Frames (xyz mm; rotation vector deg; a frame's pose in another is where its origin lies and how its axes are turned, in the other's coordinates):
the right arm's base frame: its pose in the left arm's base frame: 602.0 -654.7 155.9 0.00 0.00 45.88
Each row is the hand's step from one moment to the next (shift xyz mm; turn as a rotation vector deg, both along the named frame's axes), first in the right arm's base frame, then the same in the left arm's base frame.
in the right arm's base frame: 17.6 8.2 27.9 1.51 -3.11 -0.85
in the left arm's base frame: 6.4 18.3 27.9 3.28 -1.08 -0.85
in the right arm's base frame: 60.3 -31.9 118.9 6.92 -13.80 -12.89
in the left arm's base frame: 64.9 21.1 118.9 14.72 -4.64 -12.89
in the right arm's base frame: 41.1 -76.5 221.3 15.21 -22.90 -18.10
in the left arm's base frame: 83.5 -23.8 221.3 27.03 -5.02 -18.10
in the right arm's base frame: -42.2 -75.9 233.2 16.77 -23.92 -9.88
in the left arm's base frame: 25.1 -83.1 233.2 28.85 -4.61 -9.88
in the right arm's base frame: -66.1 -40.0 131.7 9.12 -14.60 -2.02
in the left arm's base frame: -17.3 -75.3 131.7 16.83 -3.62 -2.02
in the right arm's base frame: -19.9 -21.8 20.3 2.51 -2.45 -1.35
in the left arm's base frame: 1.8 -29.5 20.3 3.51 0.10 -1.35
